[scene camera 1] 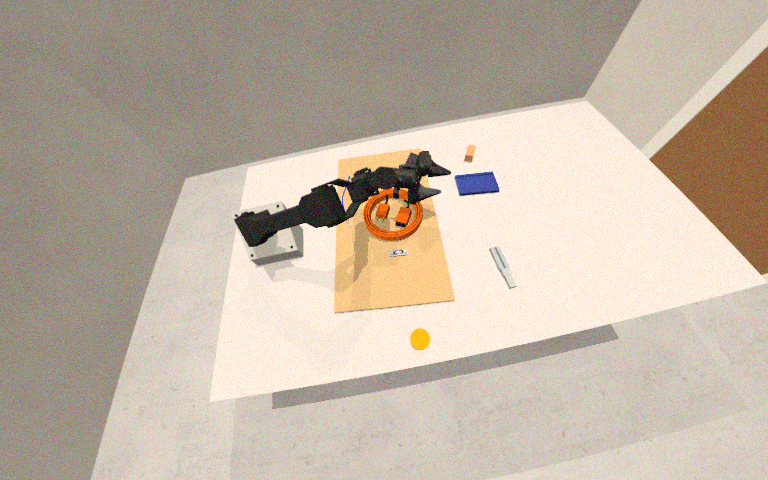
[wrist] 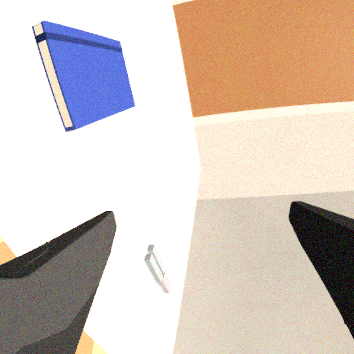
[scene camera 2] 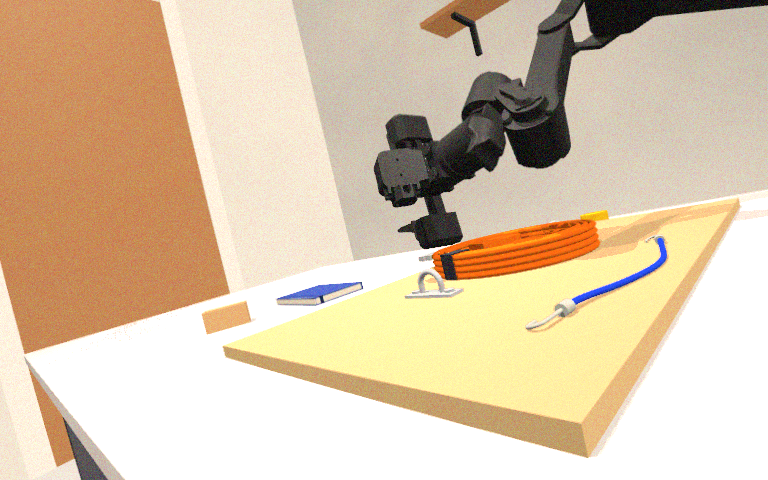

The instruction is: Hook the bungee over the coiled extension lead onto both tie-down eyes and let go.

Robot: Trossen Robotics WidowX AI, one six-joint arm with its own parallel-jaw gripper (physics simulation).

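Places are measured from the arm's base along level axes (x ahead, y left, z up), in millimetres.
Pixels of known places: gripper, fingertip midpoint: (scene camera 1: 445,182) (wrist: 202,214); arm's base, link origin: (scene camera 1: 263,222).
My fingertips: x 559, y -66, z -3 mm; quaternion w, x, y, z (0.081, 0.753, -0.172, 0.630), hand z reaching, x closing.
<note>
Ahead of a thing's pixels: the offset from my fingertips to its top centre. Level surfaces: height alone.
The blue bungee @(dy +163, dx -305, dz -104 mm) (scene camera 2: 623,283) (scene camera 1: 343,195) lies on the wooden board @(dz -111 mm) (scene camera 2: 396,345) (scene camera 1: 396,288), on the arm's side of the coil, a metal hook at each end. Both hooks are off the eyes. The orange coiled lead @(dy +22, dx -169, dz -80 mm) (scene camera 2: 521,254) (scene camera 1: 392,234) lies on the board. One tie-down eye @(dy +172, dx -132, dz -84 mm) (scene camera 2: 433,292) stands beside the coil in scene camera 2; the other eye @(dy -118, dx -199, dz -84 mm) (scene camera 1: 398,253) shows on the coil's opposite side in scene camera 1. My gripper (scene camera 1: 445,181) (wrist: 202,214) is open and empty, raised above the board's far side, tips pointing away from the base. The arm partly hides the bungee in scene camera 1.
A blue notebook @(dy +48, dx +156, dz -111 mm) (scene camera 1: 476,183) (scene camera 2: 320,293) (wrist: 92,77) lies beyond the board, near a small wooden block @(dy +188, dx +204, dz -93 mm) (scene camera 1: 470,152) (scene camera 2: 226,317). A grey tool @(dy -264, dx +74, dz -111 mm) (scene camera 1: 502,267) (wrist: 158,269) lies on the table past the board. A yellow disc @(dy -370, dx -227, dz -104 mm) (scene camera 1: 420,339) (scene camera 2: 594,215) lies near the table edge.
</note>
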